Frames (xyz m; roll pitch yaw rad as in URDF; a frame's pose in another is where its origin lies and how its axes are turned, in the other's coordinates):
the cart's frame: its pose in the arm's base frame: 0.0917 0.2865 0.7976 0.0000 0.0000 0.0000
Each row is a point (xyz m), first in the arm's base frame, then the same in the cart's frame.
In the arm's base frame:
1: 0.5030 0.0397 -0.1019
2: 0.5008 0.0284 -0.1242
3: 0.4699 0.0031 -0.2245
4: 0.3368 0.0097 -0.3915
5: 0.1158 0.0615 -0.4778
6: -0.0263 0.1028 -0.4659
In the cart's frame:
1: 0.4113 -0.2468 -0.8995
2: 0.4091 -0.2581 -0.9218
3: 0.3782 -0.2834 -1.0221
4: 0.2451 -0.2768 -1.1891
5: 0.0241 -0.2250 -1.2754
6: -0.1180 -0.1837 -1.2635

